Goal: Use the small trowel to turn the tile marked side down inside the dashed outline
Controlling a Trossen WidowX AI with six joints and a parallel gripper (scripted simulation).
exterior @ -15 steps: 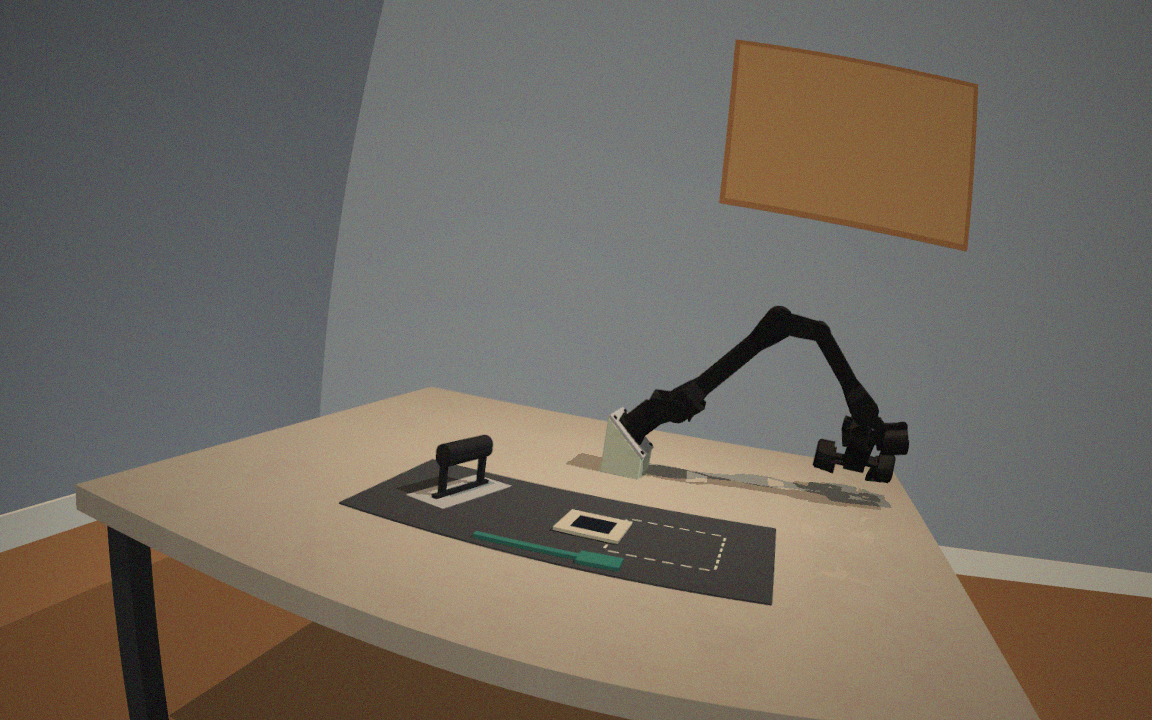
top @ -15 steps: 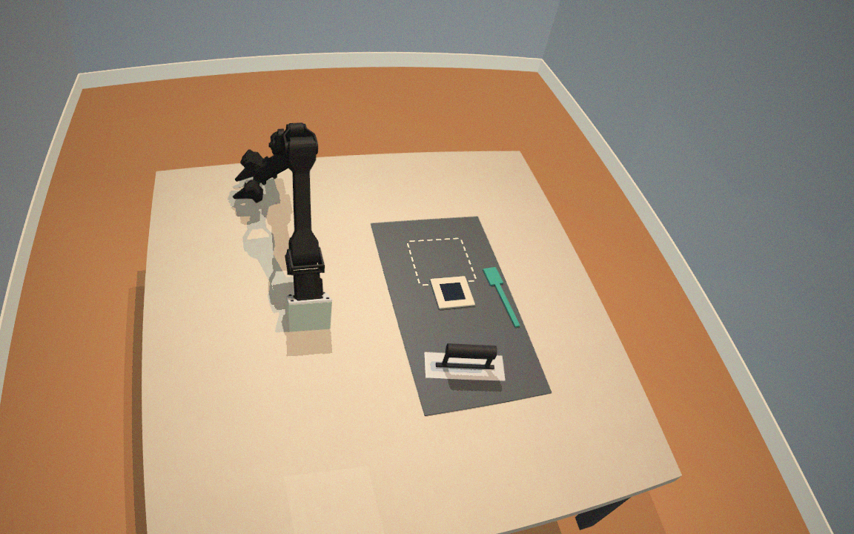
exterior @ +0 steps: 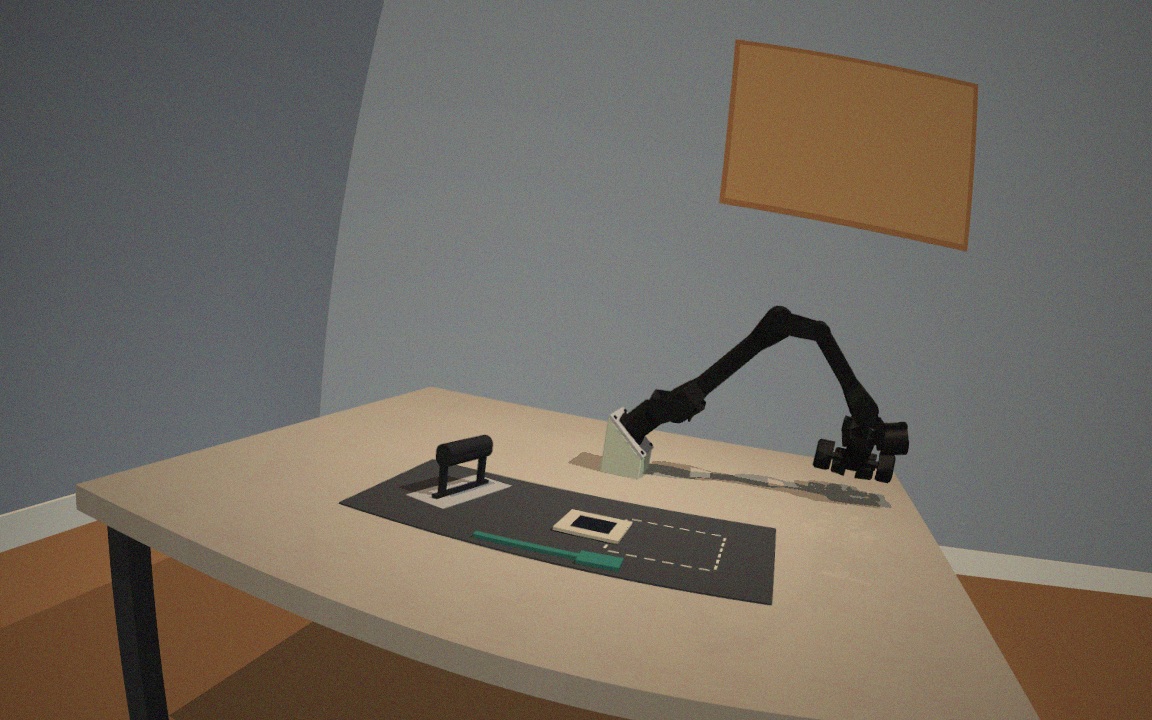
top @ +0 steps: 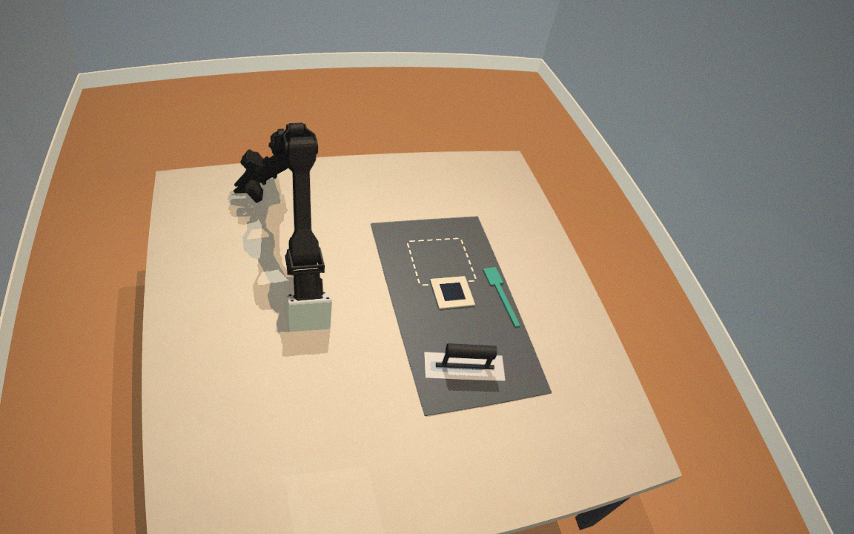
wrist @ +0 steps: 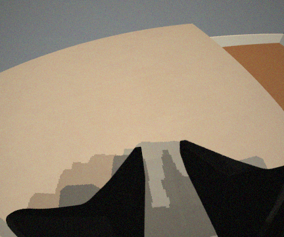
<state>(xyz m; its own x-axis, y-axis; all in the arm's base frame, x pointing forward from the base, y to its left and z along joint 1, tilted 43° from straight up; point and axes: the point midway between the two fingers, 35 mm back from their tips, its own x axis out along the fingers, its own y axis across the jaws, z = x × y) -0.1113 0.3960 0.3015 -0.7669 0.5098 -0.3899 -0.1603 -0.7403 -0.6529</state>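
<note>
The cream tile is 540 mm ahead of my gripper tip, 490 mm to the right of it and 20 mm below it. Also, from my gripper tip: dark mat (540 mm ahead, 520 mm to the right, 50 mm below); then green trowel (680 mm ahead, 510 mm to the right, 20 mm below).
</note>
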